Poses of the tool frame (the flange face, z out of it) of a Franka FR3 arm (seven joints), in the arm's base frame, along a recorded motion.
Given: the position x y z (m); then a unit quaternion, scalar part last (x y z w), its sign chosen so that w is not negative.
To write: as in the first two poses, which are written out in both.
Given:
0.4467 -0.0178 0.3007 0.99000 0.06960 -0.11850 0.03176
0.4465 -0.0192 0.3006 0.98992 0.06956 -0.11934 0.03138
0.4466 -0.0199 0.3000 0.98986 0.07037 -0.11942 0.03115
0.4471 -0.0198 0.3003 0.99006 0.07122 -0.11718 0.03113
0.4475 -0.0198 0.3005 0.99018 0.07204 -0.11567 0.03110
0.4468 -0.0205 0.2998 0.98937 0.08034 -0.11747 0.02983
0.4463 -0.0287 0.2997 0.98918 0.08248 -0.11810 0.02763
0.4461 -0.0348 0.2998 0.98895 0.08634 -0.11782 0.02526
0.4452 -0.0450 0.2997 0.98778 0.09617 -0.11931 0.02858
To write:
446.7 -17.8 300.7 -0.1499 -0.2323 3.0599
446.5 -19.2 300.6 -0.1498 -0.2340 3.0606
446.6 -19.9 300.0 -0.1514 -0.2342 3.0608
447.1 -19.8 300.3 -0.1529 -0.2296 3.0611
447.5 -19.8 300.5 -0.1544 -0.2265 3.0612
446.8 -20.5 299.8 -0.1713 -0.2297 3.0615
446.3 -28.7 299.7 -0.1752 -0.2311 3.0653
446.1 -34.8 299.8 -0.1825 -0.2307 3.0693
445.2 -45.0 299.7 -0.2036 -0.2323 3.0599

